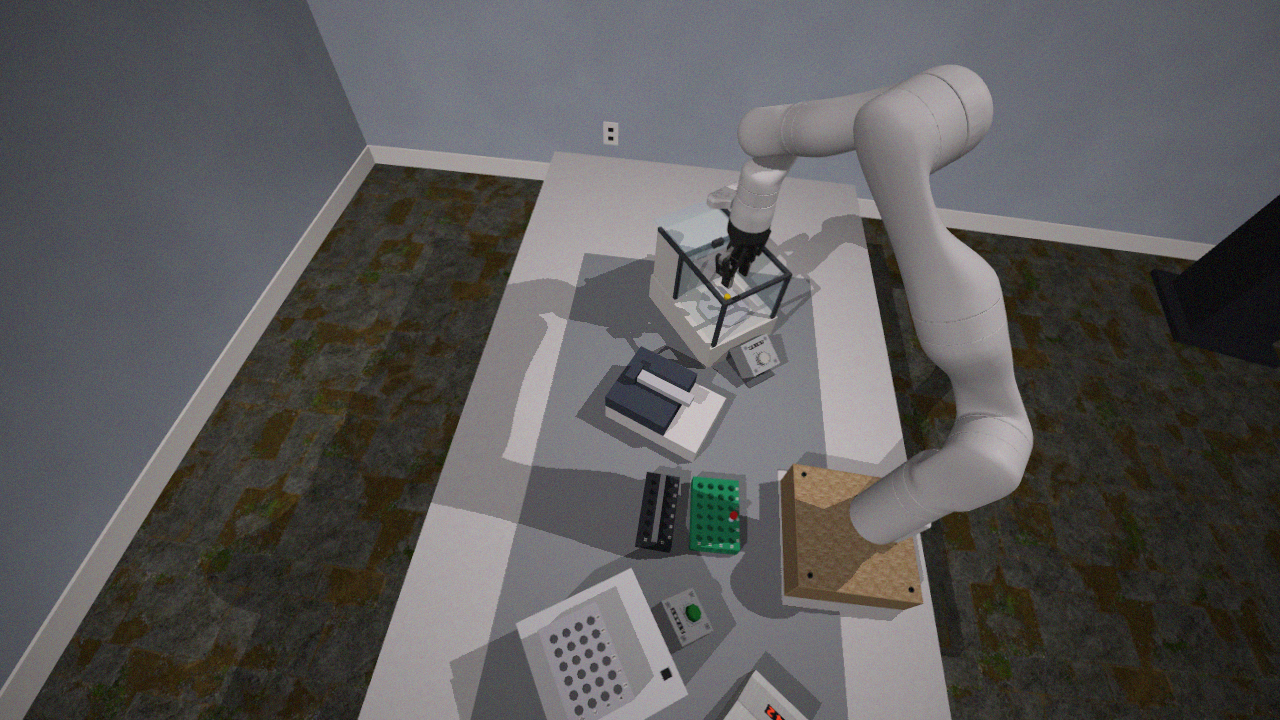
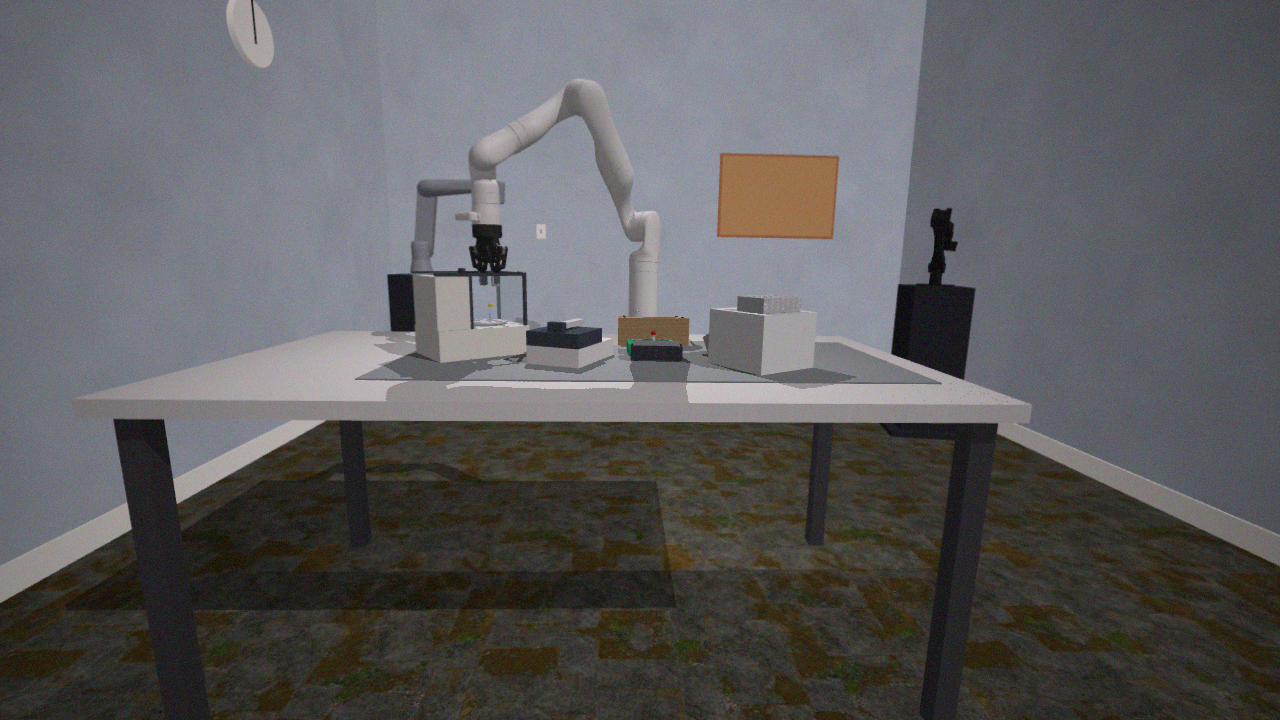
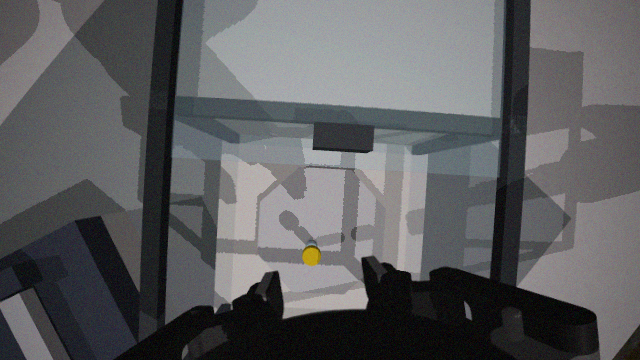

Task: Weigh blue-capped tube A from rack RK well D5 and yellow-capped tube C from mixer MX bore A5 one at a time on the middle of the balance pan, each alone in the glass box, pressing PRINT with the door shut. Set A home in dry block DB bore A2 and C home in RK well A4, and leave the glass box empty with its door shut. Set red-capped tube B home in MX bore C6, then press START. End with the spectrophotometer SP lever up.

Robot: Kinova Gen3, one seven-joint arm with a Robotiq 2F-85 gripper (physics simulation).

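Places are measured from the arm's base along level axes (x ahead, y left, z up), in centimetres.
Pixels of known places: gripper, fingertip midpoint: (image 1: 734,279) (image 2: 489,285) (image 3: 322,281); arm's base at its link origin: (image 1: 874,517) (image 2: 642,316).
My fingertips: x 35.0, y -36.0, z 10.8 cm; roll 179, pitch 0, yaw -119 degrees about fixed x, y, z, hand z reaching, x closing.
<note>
For each thing: its top centre in the pictures, then the offset to it from my fingertips. "spot": a spot on its surface instead.
- Yellow-capped tube C at its top centre: (image 3: 311,256) (image 1: 727,296) dx +0.5, dy +0.3, dz -4.8 cm
- Red-capped tube B at its top centre: (image 1: 734,514) (image 2: 653,331) dx -11.5, dy +42.7, dz -12.3 cm
- green rack RK at a spot on its surface: (image 1: 694,548) spot: dx -6.5, dy +49.4, dz -16.1 cm
- Black dry block DB at its top centre: (image 1: 659,506) (image 2: 656,340) dx +1.5, dy +45.3, dz -12.9 cm
- Mixer MX at a spot on its surface: (image 1: 653,646) spot: dx -3.7, dy +67.5, dz -4.1 cm
- PRINT box at a spot on its surface: (image 1: 751,351) spot: dx -7.5, dy +8.5, dz -10.3 cm
- Navy-and-white spectrophotometer SP at its top centre: (image 1: 669,387) (image 2: 571,319) dx +6.2, dy +24.3, dz -7.5 cm
- pale lever bar at its top centre: (image 1: 665,386) (image 2: 570,320) dx +6.9, dy +24.2, dz -7.9 cm
- green-button START box at a spot on its surface: (image 1: 677,626) spot: dx -6.5, dy +63.3, dz -9.6 cm
Yellow-capped tube C (image 1: 726,296) (image 2: 490,306) (image 3: 311,255) stands upright on the pan inside the balance's glass box. The box's glass top door is slid back, its black handle (image 1: 718,242) (image 3: 343,137) behind the opening. My gripper (image 1: 735,273) (image 2: 488,279) (image 3: 322,281) is part open and empty, at about the height of the box's top rim, above tube C. Red-capped tube B (image 1: 733,515) (image 2: 653,333) stands in green rack RK (image 1: 694,548). Blue-capped tube A cannot be made out. Black dry block DB (image 1: 660,510) lies left of RK. Mixer MX (image 1: 653,646) shows dark bores.
Dark frame bars (image 3: 165,200) (image 3: 510,200) flank the gripper. The PRINT box (image 1: 751,351) stands beside the balance. Navy-and-white spectrophotometer SP (image 1: 702,425) (image 2: 563,336) has a pale lever bar (image 1: 664,386). The green-button START box (image 1: 677,626) stands beside MX.
</note>
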